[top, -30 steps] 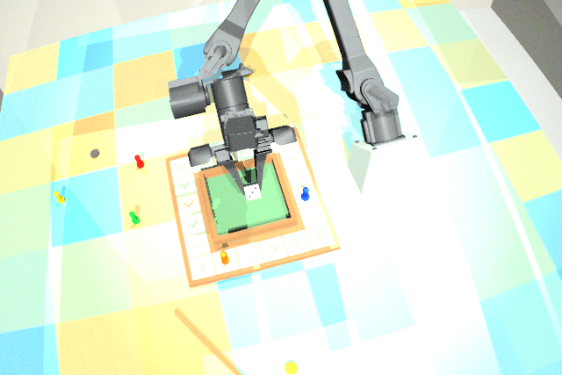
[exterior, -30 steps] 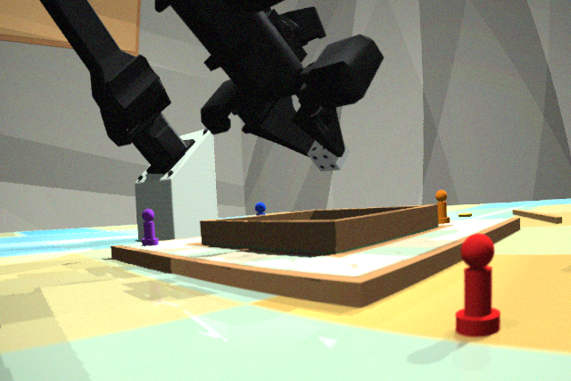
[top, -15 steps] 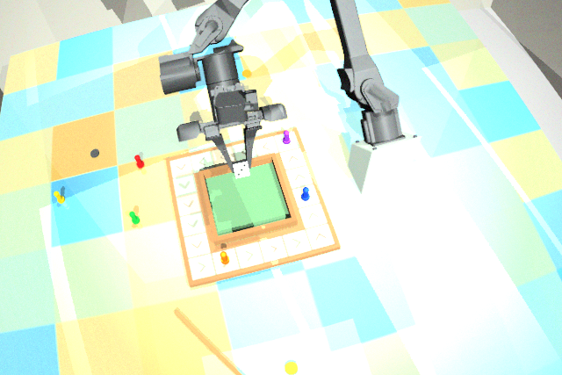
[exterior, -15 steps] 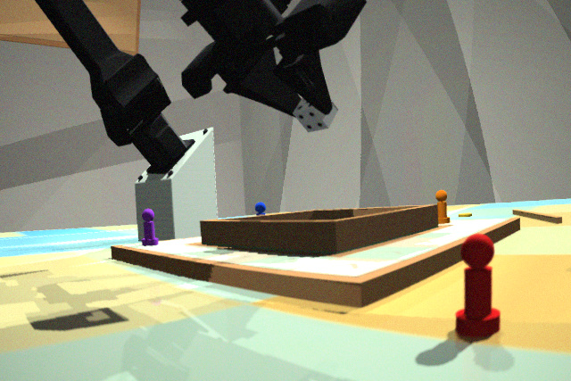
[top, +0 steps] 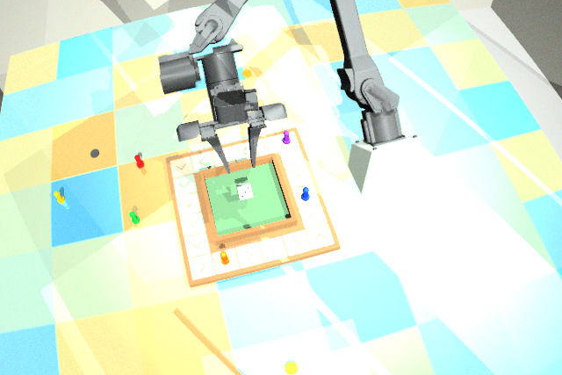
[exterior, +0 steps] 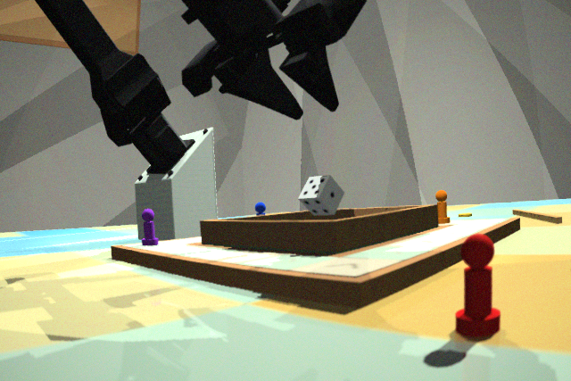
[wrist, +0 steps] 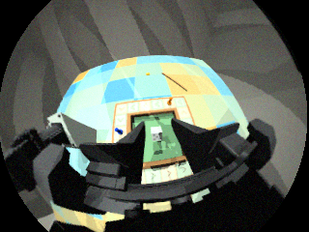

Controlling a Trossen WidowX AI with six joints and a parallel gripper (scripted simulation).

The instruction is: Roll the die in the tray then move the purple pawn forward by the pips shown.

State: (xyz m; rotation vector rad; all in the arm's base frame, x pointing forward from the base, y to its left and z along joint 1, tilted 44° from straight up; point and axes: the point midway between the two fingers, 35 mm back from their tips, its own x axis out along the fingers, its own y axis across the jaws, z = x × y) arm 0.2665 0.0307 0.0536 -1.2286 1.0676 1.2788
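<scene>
Now: gripper tip 11 cm past the purple pawn, 12 cm to the left of it and 10 cm above it. Round my gripper tip: white die 8 cm below; green tray 12 cm below; blue pawn 11 cm behind, 2 cm to the left, 10 cm below.
</scene>
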